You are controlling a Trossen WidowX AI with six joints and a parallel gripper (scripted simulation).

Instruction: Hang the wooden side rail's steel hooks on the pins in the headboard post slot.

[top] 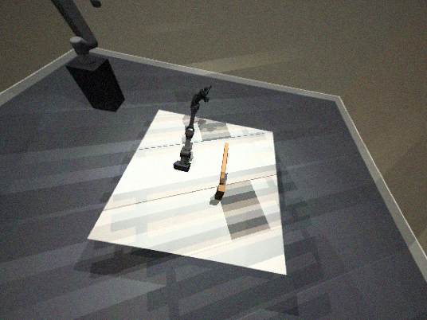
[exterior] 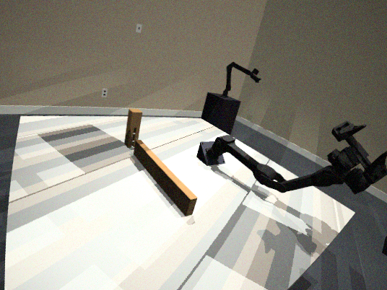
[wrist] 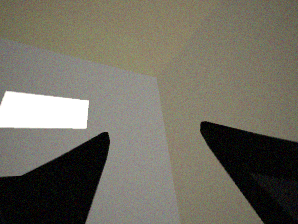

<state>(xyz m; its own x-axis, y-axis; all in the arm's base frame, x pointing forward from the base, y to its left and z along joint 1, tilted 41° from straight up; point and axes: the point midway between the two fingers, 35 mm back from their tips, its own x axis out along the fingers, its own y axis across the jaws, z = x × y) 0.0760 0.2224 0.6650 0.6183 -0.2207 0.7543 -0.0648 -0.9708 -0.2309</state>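
The headboard post is 84 cm to the right of my gripper tip, 33 cm below it and 21 cm ahead of it.
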